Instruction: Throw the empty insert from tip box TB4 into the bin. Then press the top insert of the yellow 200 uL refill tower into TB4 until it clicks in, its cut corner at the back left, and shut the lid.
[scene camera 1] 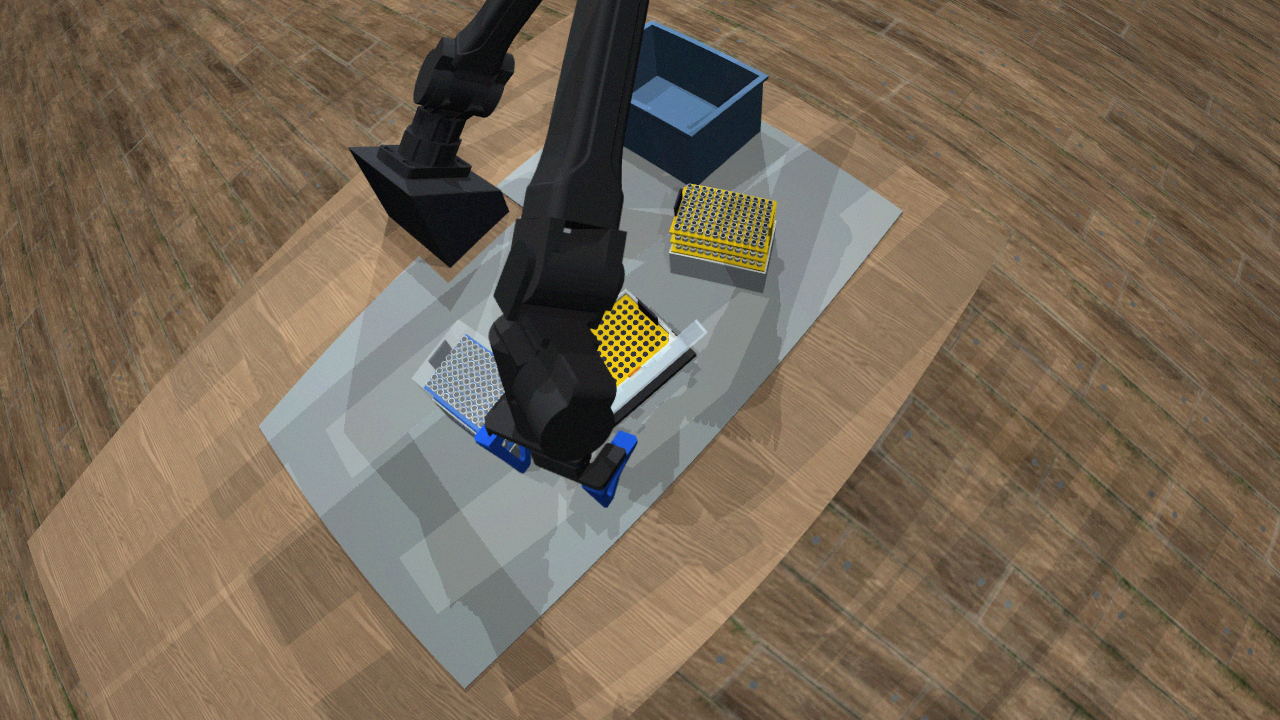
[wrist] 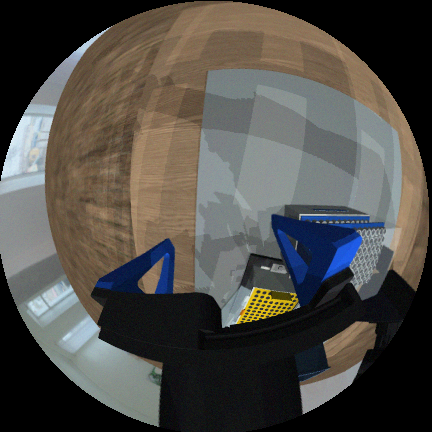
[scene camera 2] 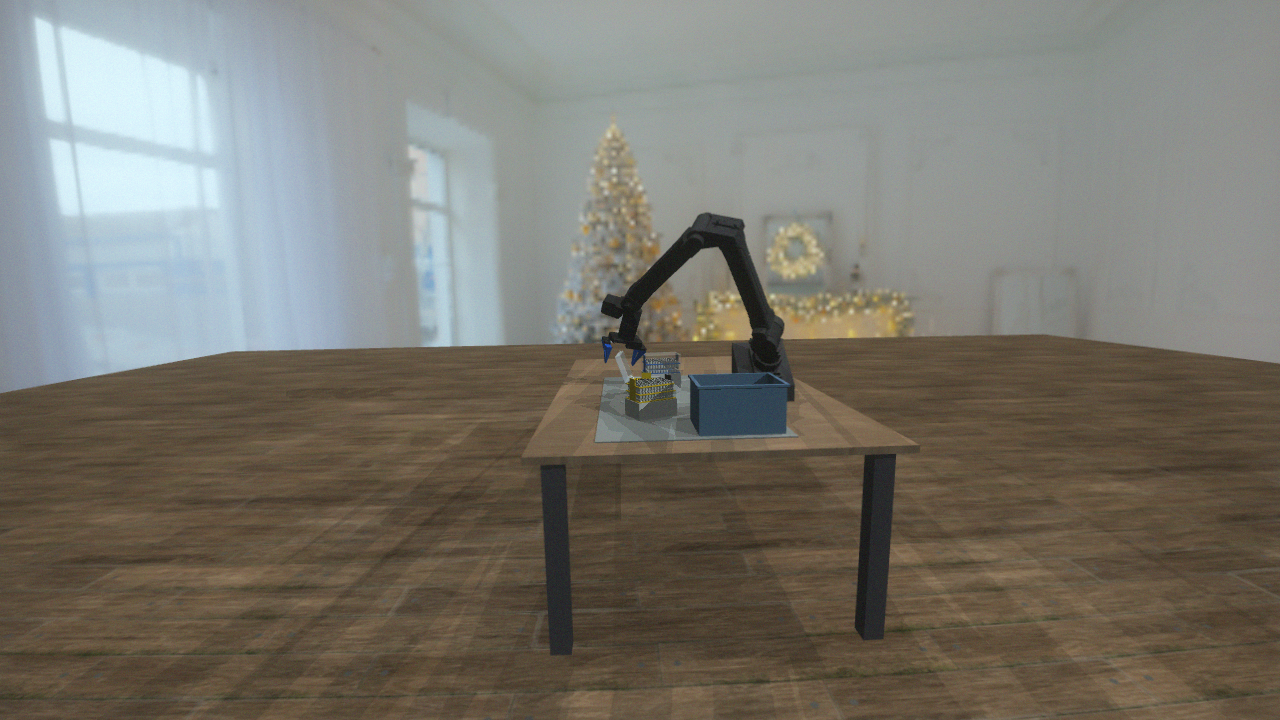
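Observation:
Tip box TB4 [wrist: 274, 268] stands open near the middle of the mat. Its yellow insert with empty dark holes [scene camera 1: 631, 335] [wrist: 267, 305] sits in it. Its clear lid [scene camera 1: 694, 334] [scene camera 2: 622, 365] stands raised on the side away from the arm's base. My gripper [scene camera 1: 566, 484] [scene camera 2: 621, 361] [wrist: 219, 232] is open and empty, above the mat beside TB4 and the blue-edged rack. The arm hides part of TB4 in scene camera 1. The yellow refill tower [scene camera 1: 723, 216] [scene camera 2: 651, 390], stacked inserts full of tips, stands between TB4 and the blue bin [scene camera 1: 662, 150] [scene camera 2: 738, 409] [wrist: 314, 369].
A blue-edged rack of grey tips [scene camera 1: 463, 380] [scene camera 2: 662, 364] [wrist: 369, 255] stands beside TB4, partly behind a finger in the wrist view. The black arm base [scene camera 1: 447, 210] stands at the mat's edge. The grey mat [scene camera 1: 483, 573] [wrist: 325, 150] lies on the wooden table [scene camera 1: 205, 573].

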